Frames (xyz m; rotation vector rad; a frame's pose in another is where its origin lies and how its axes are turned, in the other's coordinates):
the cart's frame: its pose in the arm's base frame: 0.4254 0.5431 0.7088 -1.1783 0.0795 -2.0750
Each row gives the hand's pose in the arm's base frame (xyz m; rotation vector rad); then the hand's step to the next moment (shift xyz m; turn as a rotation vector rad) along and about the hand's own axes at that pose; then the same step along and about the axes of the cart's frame.
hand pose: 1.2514 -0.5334 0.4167 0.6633 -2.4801 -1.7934
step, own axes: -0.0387 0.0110 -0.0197 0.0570 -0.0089 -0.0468
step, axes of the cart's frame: 0.0085 0.0120 0.0423 0.0475 0.0276 -0.0500
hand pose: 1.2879 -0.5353 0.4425 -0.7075 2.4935 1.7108
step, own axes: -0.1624 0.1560 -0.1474 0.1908 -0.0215 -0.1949
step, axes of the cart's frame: 0.1550 -0.0042 0.2200 0.1933 0.1097 -0.1596
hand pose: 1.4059 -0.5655 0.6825 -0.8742 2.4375 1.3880
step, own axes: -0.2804 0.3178 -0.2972 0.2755 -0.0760 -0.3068
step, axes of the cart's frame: 0.3561 -0.1455 0.3464 0.2808 0.2100 -0.2299
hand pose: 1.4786 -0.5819 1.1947 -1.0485 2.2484 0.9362
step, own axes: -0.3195 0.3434 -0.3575 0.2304 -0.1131 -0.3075
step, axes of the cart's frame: 0.4266 -0.3292 0.2397 0.2734 0.2332 -0.1769
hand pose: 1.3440 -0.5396 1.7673 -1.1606 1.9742 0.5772
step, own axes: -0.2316 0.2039 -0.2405 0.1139 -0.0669 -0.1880
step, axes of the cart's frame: 0.2658 -0.2822 0.0528 0.1711 0.1265 -0.0867
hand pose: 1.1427 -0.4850 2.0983 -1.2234 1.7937 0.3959
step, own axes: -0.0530 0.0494 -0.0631 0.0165 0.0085 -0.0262
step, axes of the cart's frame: 0.0626 -0.0721 -0.0107 0.0206 0.0049 -0.0241
